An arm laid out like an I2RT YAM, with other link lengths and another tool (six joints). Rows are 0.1 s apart.
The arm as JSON. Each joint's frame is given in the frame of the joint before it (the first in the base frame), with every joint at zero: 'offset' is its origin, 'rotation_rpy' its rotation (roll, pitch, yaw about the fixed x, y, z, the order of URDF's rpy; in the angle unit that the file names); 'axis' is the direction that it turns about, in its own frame. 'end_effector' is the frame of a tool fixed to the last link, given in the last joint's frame.
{
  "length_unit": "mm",
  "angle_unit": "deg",
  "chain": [
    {
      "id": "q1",
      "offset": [
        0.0,
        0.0,
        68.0
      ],
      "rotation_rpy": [
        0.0,
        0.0,
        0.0
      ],
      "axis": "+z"
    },
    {
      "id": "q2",
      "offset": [
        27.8,
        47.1,
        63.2
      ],
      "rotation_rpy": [
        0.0,
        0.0,
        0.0
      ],
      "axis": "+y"
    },
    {
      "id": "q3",
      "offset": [
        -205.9,
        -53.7,
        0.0
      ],
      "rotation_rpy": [
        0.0,
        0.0,
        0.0
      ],
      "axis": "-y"
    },
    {
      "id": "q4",
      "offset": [
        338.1,
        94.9,
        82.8
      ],
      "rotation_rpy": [
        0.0,
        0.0,
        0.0
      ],
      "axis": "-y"
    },
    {
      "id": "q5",
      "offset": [
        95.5,
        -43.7,
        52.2
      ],
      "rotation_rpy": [
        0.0,
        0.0,
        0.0
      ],
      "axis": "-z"
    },
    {
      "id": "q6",
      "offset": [
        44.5,
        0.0,
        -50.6
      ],
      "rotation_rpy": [
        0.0,
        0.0,
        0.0
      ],
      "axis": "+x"
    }
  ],
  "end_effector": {
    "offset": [
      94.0,
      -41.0,
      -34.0
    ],
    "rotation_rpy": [
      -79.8,
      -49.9,
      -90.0
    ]
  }
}
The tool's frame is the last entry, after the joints.
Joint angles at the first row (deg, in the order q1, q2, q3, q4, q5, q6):
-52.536, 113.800, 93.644, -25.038, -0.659, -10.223
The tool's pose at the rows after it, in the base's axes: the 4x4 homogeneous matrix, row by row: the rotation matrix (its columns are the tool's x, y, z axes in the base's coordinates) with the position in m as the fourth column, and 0 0 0 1 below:
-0.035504 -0.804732 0.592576 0.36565; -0.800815 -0.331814 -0.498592 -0.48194; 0.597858 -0.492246 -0.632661 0.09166; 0 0 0 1
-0.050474 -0.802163 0.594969 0.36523; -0.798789 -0.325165 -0.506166 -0.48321; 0.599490 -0.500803 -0.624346 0.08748; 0 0 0 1
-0.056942 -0.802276 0.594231 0.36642; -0.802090 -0.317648 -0.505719 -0.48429; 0.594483 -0.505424 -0.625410 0.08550; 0 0 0 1
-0.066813 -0.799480 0.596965 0.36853; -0.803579 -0.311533 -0.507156 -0.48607; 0.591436 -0.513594 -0.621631 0.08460; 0 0 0 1
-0.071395 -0.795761 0.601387 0.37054; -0.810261 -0.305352 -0.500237 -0.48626; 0.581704 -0.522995 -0.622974 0.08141; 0 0 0 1
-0.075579 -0.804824 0.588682 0.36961; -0.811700 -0.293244 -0.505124 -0.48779; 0.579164 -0.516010 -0.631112 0.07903; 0 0 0 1
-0.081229 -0.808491 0.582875 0.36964; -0.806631 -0.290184 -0.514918 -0.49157; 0.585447 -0.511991 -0.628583 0.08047; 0 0 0 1
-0.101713 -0.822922 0.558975 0.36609; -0.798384 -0.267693 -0.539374 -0.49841; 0.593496 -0.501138 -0.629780 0.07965; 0 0 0 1
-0.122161 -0.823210 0.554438 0.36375; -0.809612 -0.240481 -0.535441 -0.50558; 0.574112 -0.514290 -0.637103 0.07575; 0 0 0 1
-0.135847 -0.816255 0.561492 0.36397; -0.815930 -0.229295 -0.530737 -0.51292; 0.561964 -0.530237 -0.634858 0.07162; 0 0 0 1
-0.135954 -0.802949 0.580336 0.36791; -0.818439 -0.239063 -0.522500 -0.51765; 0.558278 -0.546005 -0.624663 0.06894; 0 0 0 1
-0.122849 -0.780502 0.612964 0.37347; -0.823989 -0.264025 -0.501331 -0.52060; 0.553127 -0.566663 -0.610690 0.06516; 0 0 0 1
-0.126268 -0.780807 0.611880 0.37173; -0.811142 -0.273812 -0.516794 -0.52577; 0.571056 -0.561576 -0.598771 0.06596; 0 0 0 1
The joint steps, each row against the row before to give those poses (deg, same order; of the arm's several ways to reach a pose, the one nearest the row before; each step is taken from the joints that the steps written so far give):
-0.417, 0.340, -0.335, 0.636, -0.527, 0.848
-0.134, 0.019, -0.844, 1.403, -0.007, 0.623
0.001, 0.720, 0.681, -0.113, -0.026, 0.482
0.000, 0.725, 0.750, 0.157, -0.135, 0.596
0.001, 0.726, 0.585, -0.115, -0.501, 0.532
-0.001, 0.901, 0.936, -0.567, 0.738, 0.276
-0.088, 0.703, 0.978, -0.006, 0.542, 0.033
-0.295, 1.378, 1.511, -0.081, 1.678, 0.587
-0.752, 2.191, 2.681, -1.261, -0.612, 1.069
-0.633, 1.963, 2.073, -0.161, -1.041, 0.585
-0.252, 1.234, 1.078, 0.720, -1.367, -0.055
-0.243, 0.782, 0.256, 1.214, -2.410, -0.620
-0.275, 0.020, -0.368, 1.428, 0.408, -0.533

